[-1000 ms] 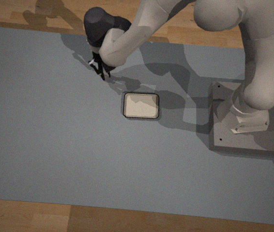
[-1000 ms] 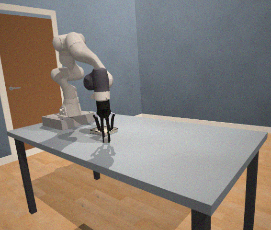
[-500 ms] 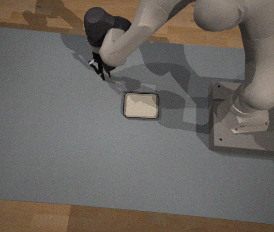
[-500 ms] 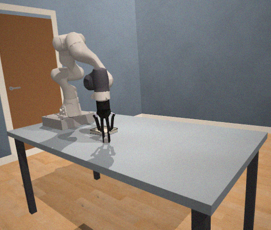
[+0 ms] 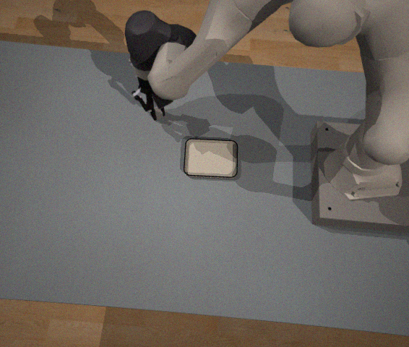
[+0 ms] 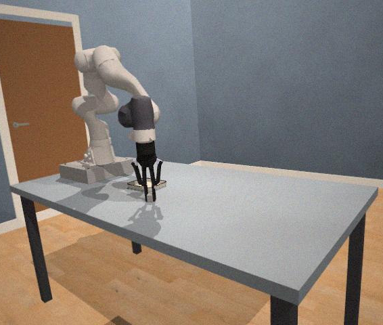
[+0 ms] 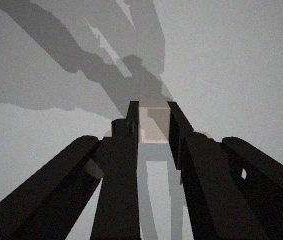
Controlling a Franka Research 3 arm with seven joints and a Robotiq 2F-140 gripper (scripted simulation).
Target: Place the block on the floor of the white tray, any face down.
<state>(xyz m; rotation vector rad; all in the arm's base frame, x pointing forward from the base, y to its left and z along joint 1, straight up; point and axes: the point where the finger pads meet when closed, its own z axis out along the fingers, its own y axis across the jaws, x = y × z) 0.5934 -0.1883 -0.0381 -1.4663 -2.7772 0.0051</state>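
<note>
My gripper is now 19 cm past the white tray, 15 cm to the right of it and 2 cm above it. Also, from my hand: block: 2 cm below.
</note>
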